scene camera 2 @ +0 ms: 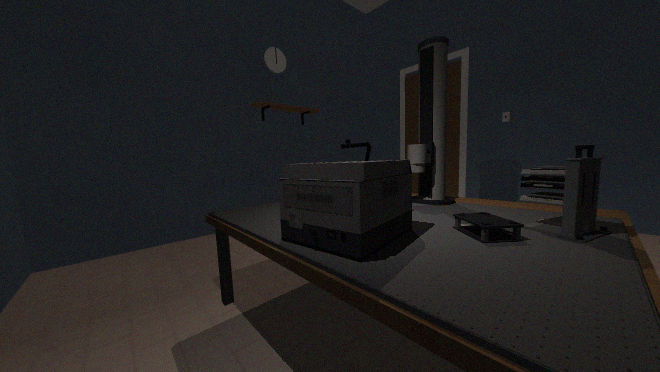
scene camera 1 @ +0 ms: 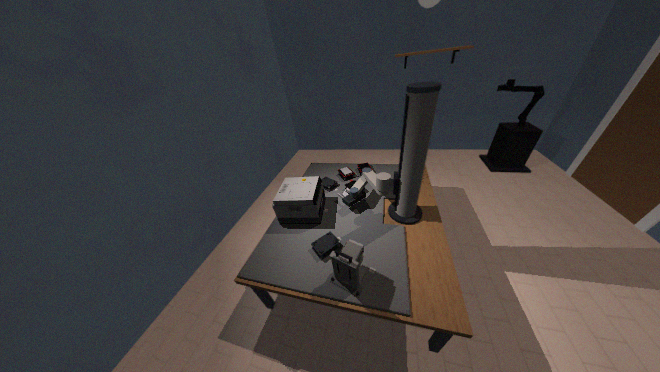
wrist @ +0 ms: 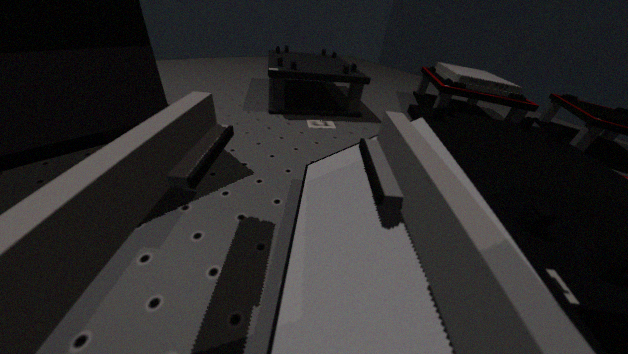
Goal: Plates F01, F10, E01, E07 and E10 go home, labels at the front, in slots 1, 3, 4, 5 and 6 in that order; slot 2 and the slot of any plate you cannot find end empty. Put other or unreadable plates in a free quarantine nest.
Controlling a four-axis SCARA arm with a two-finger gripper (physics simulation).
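Seen in the pictures: gripper, between the fingertips: (scene camera 1: 342,191) (wrist: 298,120); arm's base, origin of its link: (scene camera 2: 431,201) (scene camera 1: 404,212).
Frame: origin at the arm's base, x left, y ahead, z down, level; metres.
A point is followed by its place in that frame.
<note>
My gripper (wrist: 298,120) @(x -0.121, y 0.519, z -0.070 m) is open in the wrist view, with nothing between its fingers. A pale, flat-topped plate (wrist: 345,250) @(x -0.105, y 0.462, z -0.042 m) lies lower, under and beside the right finger; no label is readable. A white plate (wrist: 477,77) @(x -0.420, y 0.529, z -0.076 m) (scene camera 1: 346,171) @(x -0.450, y 0.542, z -0.077 m) sits on a red-edged nest (wrist: 487,94) @(x -0.402, y 0.505, z -0.063 m); its label does not read. Another red-edged nest (wrist: 590,114) @(x -0.510, y 0.401, z -0.062 m) (scene camera 1: 364,166) @(x -0.581, y 0.373, z -0.063 m) stands right of it and shows no plate. A dark nest (wrist: 315,62) @(x -0.273, y 0.691, z -0.063 m) (scene camera 1: 329,183) @(x -0.248, y 0.672, z -0.063 m) ahead is bare. The grey rack (scene camera 1: 346,272) @(x 0.643, y 0.333, z -0.154 m) (scene camera 2: 580,200) @(x 0.625, y 0.393, z -0.125 m) holds a stack of shelves or plates (scene camera 2: 542,184) @(x 0.535, y 0.358, z -0.164 m); slots and labels are unreadable.
A boxy grey instrument (scene camera 1: 299,192) @(x 0.151, y 0.776, z -0.260 m) (scene camera 2: 345,200) @(x 0.229, y 0.969, z -0.166 m) stands at the table's left side in scene camera 1. A low dark stand (scene camera 1: 326,245) @(x 0.438, y 0.511, z -0.062 m) (scene camera 2: 487,220) @(x 0.430, y 0.543, z -0.063 m) is beside the rack. The arm's tall column (scene camera 1: 419,145) @(x 0.074, y -0.012, z -0.597 m) (scene camera 2: 439,120) @(x 0.061, y 0.044, z -0.462 m) rises on the right. The wooden table edge (scene camera 1: 442,265) @(x 0.420, y -0.186, z 0.000 m) shows.
</note>
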